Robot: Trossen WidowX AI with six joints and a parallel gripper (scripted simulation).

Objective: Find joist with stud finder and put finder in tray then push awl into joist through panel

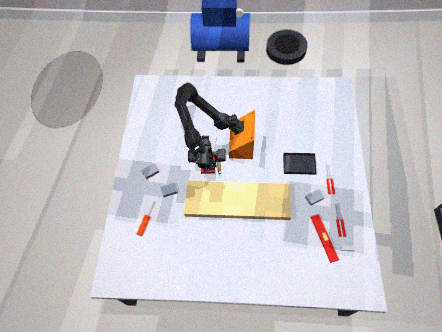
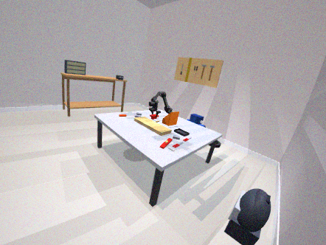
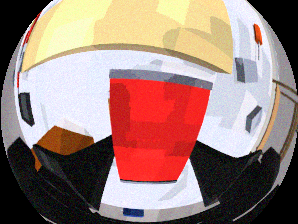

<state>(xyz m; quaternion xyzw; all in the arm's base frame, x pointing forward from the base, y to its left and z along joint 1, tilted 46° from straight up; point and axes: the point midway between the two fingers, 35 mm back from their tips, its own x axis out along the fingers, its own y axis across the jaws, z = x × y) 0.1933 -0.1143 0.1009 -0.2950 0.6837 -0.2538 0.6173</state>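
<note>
Right now the awl is 10 mm ahead of my gripper tip, 60 mm to the left of it and 60 mm below it. The rest, counted from my gripper tip: red stud finder (10 mm behind, 20 mm below); then red level (340 mm ahead, 580 mm to the left, 60 mm below); then black tray (50 mm behind, 480 mm to the left, 60 mm below).
</note>
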